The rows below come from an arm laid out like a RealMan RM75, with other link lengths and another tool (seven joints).
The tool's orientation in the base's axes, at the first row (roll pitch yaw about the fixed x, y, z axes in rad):
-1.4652, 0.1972, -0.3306
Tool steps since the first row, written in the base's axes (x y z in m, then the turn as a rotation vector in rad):
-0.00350, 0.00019, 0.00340, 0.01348, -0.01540, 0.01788
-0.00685, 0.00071, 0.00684, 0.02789, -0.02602, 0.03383
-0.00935, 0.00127, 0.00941, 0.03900, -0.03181, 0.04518
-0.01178, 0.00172, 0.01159, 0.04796, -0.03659, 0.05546
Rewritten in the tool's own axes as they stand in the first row. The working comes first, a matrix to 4 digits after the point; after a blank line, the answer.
The tool's axes in the first row as the columns of a matrix, in the base's axes (used below as rounded here):
0.9275, -0.1501, 0.3423
-0.3183, 0.1629, 0.9339
-0.1959, -0.9752, 0.1034

-0.00397, -0.00276, -0.00067, 0.01390, -0.02197, -0.00792
-0.00792, -0.00553, -0.00097, 0.02752, -0.04142, -0.01126
-0.01092, -0.00757, -0.00104, 0.03745, -0.05510, -0.01169
-0.01374, -0.00925, -0.00123, 0.04526, -0.06724, -0.01202

